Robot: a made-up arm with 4 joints.
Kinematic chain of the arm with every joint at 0, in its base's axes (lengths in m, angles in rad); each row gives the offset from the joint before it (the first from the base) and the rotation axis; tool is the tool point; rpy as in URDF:
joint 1: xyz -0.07 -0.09 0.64 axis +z
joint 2: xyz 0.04 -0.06 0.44 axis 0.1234 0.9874 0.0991
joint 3: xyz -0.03 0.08 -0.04 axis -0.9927 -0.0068 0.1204
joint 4: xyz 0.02 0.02 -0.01 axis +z
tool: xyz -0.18 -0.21 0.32 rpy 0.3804 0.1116 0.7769
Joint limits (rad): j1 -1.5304..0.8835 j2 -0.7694..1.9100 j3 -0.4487..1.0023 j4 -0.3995..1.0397
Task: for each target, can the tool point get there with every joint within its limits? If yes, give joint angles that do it. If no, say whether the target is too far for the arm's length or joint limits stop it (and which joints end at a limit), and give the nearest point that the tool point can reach.
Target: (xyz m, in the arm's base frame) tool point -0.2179 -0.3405 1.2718
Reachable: yes | joints -0.0930 -0.2655 -0.1867 0.3832
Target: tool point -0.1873 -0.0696 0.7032
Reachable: no: joint limits stop it (at a limit: joint 1, joint 2, joint 4) | nearest point -0.3581 -0.2535 0.9029 | short by 0.321 m
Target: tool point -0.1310 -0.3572 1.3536
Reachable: yes | joints -1.3198 0.7661 0.3823 0.5515
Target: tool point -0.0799 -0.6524 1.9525
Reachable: no: too far | nearest point -0.0543 -0.3367 1.4204 | short by 0.619 m
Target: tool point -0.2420 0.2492 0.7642
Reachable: no: joint limits stop it (at a limit: joint 2, joint 3, joint 4) | nearest point -0.2345 0.2344 1.0457 | short by 0.282 m
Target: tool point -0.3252 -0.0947 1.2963
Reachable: yes | joints -0.8486 -0.5667 0.0418 0.5449
